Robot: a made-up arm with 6 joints.
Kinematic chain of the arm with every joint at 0, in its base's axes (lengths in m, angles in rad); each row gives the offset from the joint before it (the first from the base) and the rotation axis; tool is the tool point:
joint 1: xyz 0 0 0.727 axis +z
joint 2: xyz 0.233 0 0 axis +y
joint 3: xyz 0 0 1.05 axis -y
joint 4: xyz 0 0 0.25 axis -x
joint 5: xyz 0.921 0 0 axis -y
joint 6: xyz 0.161 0 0 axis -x
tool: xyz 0 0 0
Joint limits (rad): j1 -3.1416..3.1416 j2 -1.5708..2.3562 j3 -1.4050..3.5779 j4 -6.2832..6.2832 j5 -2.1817..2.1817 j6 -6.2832..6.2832
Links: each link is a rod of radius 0.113 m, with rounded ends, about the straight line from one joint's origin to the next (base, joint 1, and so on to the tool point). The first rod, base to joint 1, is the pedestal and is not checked.
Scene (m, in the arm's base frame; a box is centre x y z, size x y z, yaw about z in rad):
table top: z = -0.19
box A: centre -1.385 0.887 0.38 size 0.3 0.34 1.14 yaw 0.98
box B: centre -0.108 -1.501 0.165 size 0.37 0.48 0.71 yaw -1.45
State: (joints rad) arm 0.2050 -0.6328 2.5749 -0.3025 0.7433 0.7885
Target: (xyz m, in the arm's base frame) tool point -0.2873 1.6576 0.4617
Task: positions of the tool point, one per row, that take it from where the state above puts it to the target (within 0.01 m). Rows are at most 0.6 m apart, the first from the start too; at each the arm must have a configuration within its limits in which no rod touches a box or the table.
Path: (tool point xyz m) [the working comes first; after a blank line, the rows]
Joints at the target: -1.4107 -1.2356 2.1799 -0.2173 0.5945 0.7885
Straight joint move there: touches box A.

1: -1.4974 0.0574 1.2202
2: -1.5070 0.4732 1.2897
3: -1.3850 0.8870 1.3588
4: -1.1294 1.2765 1.0605
5: -0.7433 1.5476 0.7591
6: -0.2874 1.6576 0.4617

